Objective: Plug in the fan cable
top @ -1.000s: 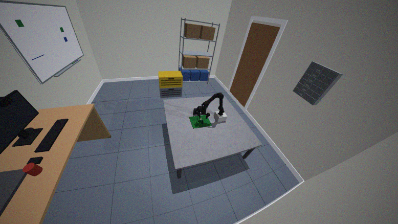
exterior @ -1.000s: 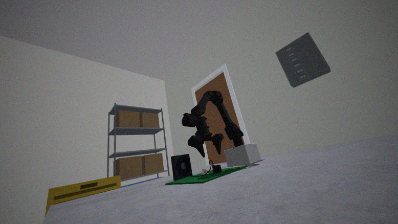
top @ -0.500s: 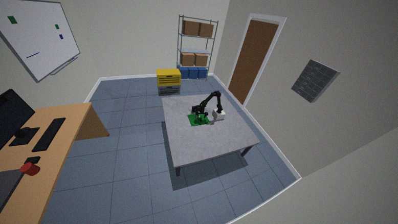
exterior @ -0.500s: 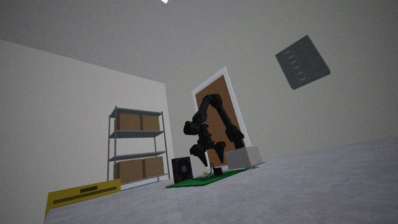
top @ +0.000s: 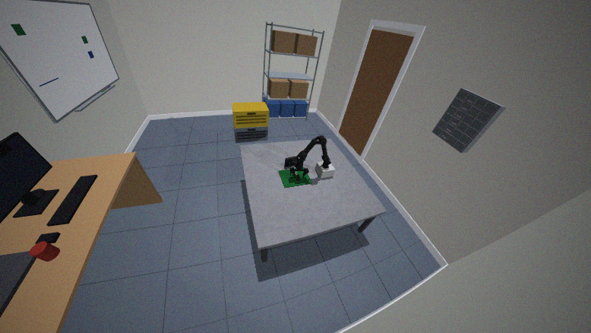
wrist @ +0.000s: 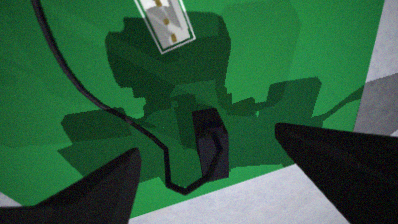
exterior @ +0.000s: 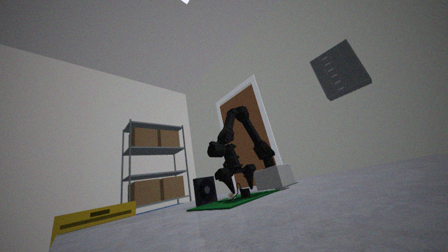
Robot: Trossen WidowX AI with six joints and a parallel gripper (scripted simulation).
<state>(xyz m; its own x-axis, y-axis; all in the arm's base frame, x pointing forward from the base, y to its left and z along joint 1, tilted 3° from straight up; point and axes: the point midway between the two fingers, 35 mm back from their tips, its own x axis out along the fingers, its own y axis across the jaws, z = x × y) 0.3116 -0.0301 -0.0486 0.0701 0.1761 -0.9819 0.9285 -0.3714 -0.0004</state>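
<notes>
Right now my gripper tip is 10 mm to the right of the dark fan plug and 10 mm above it. From my gripper tip the other things lie so: white four-pin fan header: 70 mm to the right, 30 mm below, 10 mm behind; then black fan: 210 mm to the right, 30 mm above, 10 mm behind; then green board: 40 mm to the right, 40 mm below, 10 mm ahead.
</notes>
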